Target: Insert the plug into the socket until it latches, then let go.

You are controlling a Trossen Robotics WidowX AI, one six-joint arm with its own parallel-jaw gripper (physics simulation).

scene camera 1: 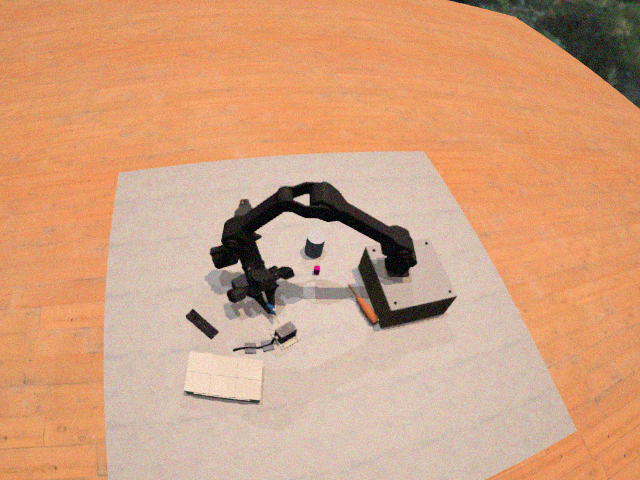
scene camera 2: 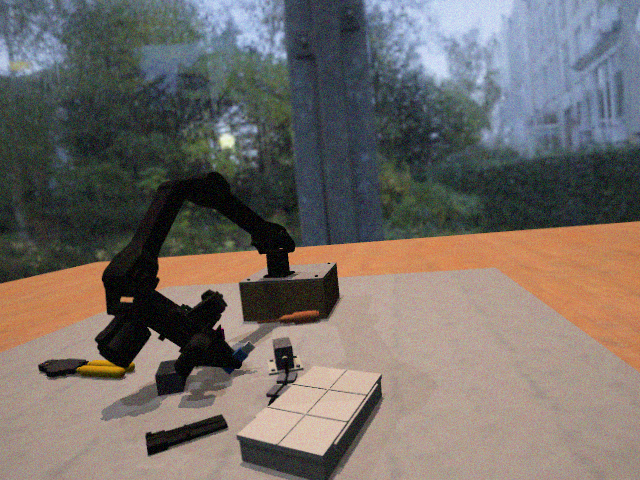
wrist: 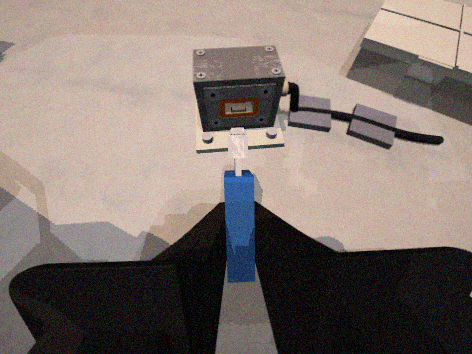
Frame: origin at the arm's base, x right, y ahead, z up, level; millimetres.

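Where they show: gripper, fingertip midpoint: [scene camera 1: 271,312] [scene camera 2: 241,365] [wrist: 237,209]; arm's base at its link origin: [scene camera 1: 396,267] [scene camera 2: 279,275].
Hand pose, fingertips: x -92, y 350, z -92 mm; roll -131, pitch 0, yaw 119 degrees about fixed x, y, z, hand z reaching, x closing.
Note:
Things, the pixels of their top centre, and the offset from my fingertips. "spot": a spot on its surface instead.
- blue body at its top centre: [wrist: 240,175] [scene camera 2: 236,342] [scene camera 1: 271,304] dx +2, dy +1, dz +42 mm
- clear tip at a spot on its surface: [wrist: 238,143] spot: dx -12, dy -7, dz +39 mm
- orange-rimmed opening at a spot on its surface: [wrist: 239,108] spot: dx -58, dy -28, dz +9 mm
- dark grey box at its top centre: [wrist: 243,60] [scene camera 2: 282,342] [scene camera 1: 284,330] dx -70, dy -32, dz +33 mm
- white-topped block at its top centre: [scene camera 2: 317,400] [scene camera 1: 223,375] dx -200, dy +127, dz +23 mm
- black bar at its top centre: [scene camera 2: 186,425] [scene camera 1: 201,322] dx -40, dy +192, dz +4 mm
- orange screwdriver at its top centre: [scene camera 2: 287,311] [scene camera 1: 363,299] dx +32, dy -258, dz +20 mm
- grey cylinder at its top centre: [scene camera 1: 316,236] dx +226, dy -134, dz +58 mm
- magenta cube at its top centre: [scene camera 1: 317,267] dx +146, dy -137, dz +13 mm
- yellow-handled pliers at a spot on its surface: [scene camera 2: 100,369] spot: dx +256, dy +86, dz +6 mm
The plug has a blue body [wrist: 239,220] [scene camera 2: 239,356] [scene camera 1: 270,308] with a clear tip [wrist: 238,143] at its front end. My gripper [wrist: 237,209] [scene camera 1: 269,305] [scene camera 2: 235,359] is shut on the blue body. In scene camera 2 the plug slants up toward the socket. The socket is an orange-rimmed opening [wrist: 239,108] in the front face of a dark grey box [wrist: 239,64] [scene camera 1: 285,331] [scene camera 2: 282,352], on a light base plate. In the wrist view the clear tip shows below the opening, over the plate's front edge, and apart from the opening.
A black cable with clips [wrist: 371,125] runs from the box. A white-topped block [scene camera 1: 223,376] [scene camera 2: 315,403], a black bar [scene camera 1: 202,323] [scene camera 2: 186,434], an orange screwdriver [scene camera 1: 367,310], a grey cylinder [scene camera 1: 314,245], a magenta cube [scene camera 1: 316,269] and yellow-handled pliers [scene camera 2: 100,369] lie around.

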